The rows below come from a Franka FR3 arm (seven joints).
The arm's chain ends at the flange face. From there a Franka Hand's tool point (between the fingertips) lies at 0.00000 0.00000 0.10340 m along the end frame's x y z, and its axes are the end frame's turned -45 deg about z.
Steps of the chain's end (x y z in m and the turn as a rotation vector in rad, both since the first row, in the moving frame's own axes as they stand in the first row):
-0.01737 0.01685 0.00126 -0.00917 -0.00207 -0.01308
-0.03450 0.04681 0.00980 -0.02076 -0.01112 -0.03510
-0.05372 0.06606 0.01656 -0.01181 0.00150 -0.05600
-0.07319 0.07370 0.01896 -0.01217 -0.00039 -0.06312
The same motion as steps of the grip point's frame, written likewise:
-0.02502 0.00016 0.00126 -0.00502 -0.00795 -0.01308
-0.05981 0.00945 0.00977 -0.00682 -0.02254 -0.03510
-0.08542 0.00972 0.01655 -0.00941 -0.00729 -0.05600
-0.10476 0.00125 0.01895 -0.00833 -0.00888 -0.06312

